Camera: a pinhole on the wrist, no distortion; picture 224 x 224 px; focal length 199.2 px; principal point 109.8 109.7 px. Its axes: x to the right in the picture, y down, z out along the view. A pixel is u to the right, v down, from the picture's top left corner.
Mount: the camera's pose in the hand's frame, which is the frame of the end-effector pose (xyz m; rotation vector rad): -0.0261 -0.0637 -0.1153 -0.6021 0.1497 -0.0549
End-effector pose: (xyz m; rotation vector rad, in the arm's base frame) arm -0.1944 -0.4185 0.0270 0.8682 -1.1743 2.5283
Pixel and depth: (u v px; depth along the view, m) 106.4 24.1 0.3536
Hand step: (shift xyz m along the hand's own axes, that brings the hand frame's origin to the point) 0.0220 0.0098 0.2595
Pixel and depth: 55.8 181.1 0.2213
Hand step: -0.0502 0.1312 0.0272
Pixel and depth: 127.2 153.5 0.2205
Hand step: 0.0277 0.0978 0.0342
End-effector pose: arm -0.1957 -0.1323 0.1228 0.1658 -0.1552 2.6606
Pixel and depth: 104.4 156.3 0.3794
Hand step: 0.0237 0.2228 0.1443
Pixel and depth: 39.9 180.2 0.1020
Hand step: -0.0452 0.0265 -0.0484
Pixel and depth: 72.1 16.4 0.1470
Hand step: -0.0312 -0.0354 0.0469
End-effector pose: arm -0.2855 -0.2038 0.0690 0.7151 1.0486 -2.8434
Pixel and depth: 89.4 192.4 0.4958
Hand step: 0.0028 0.3882 0.1775
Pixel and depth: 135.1 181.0 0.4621
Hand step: 0.1053 0.3256 0.1595
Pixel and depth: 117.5 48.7 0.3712
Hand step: 0.0452 0.0492 0.2495
